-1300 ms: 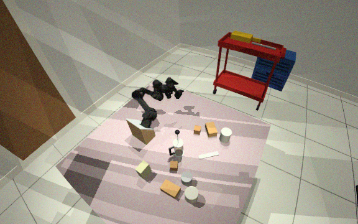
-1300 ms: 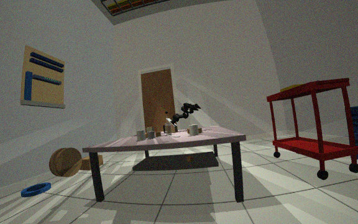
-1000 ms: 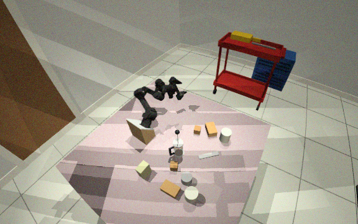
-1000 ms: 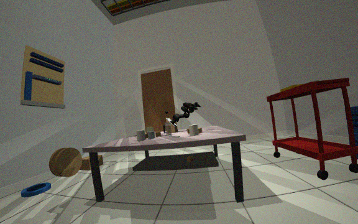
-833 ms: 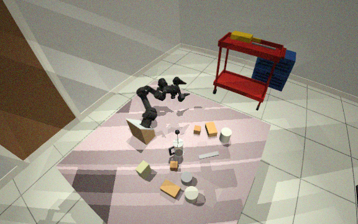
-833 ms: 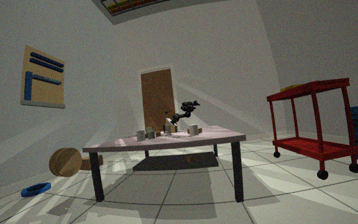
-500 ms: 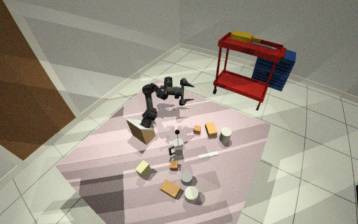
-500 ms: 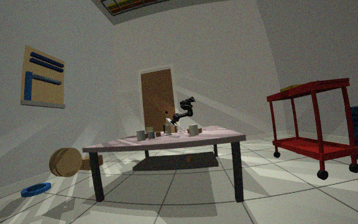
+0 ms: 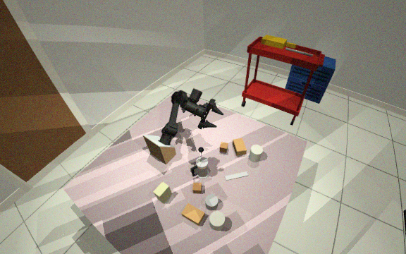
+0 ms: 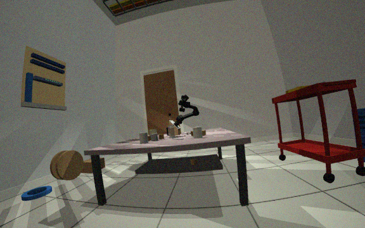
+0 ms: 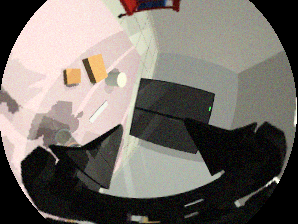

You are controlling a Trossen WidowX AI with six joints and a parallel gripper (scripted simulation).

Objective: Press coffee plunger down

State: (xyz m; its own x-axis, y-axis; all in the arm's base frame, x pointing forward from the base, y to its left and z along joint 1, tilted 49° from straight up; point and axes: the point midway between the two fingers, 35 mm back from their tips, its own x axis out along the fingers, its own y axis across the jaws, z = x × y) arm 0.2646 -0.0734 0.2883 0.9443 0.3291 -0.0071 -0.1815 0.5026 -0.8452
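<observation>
The coffee press lies 3 cm behind my gripper tip, 19 cm to the right of it and 21 cm below it. The rest, counted from my gripper tip: flat grey bar 18 cm ahead, 8 cm to the right, 34 cm below; pale yellow block 14 cm behind, 43 cm to the right, 29 cm below.
</observation>
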